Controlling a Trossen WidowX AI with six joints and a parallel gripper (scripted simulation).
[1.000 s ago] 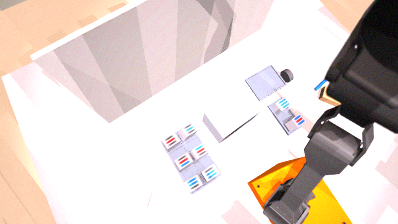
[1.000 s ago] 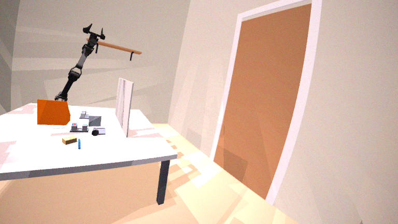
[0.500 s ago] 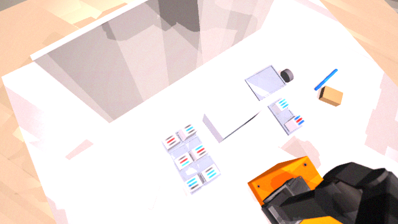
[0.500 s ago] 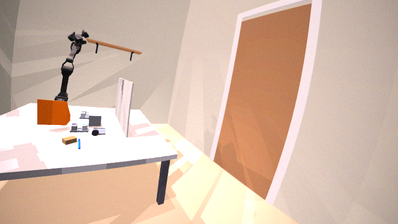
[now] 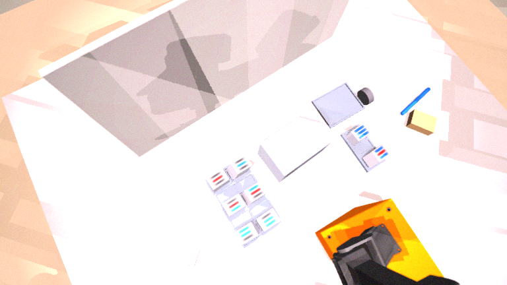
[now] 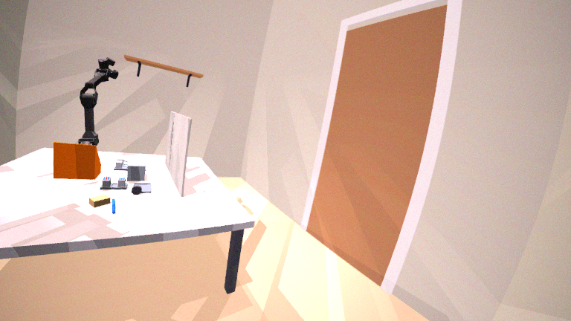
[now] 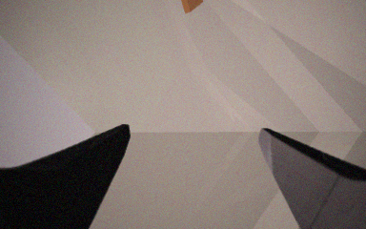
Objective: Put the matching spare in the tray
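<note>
Right now the rack is 710 mm below my gripper tip, 690 mm to the right of it and 250 mm ahead of it. Also, from my gripper tip: grey tray 710 mm to the right, 710 mm below, 400 mm ahead; white mounted unit 670 mm below, 500 mm to the right, 340 mm ahead; tall grey panel 580 mm ahead, 490 mm to the right, 490 mm below.
</note>
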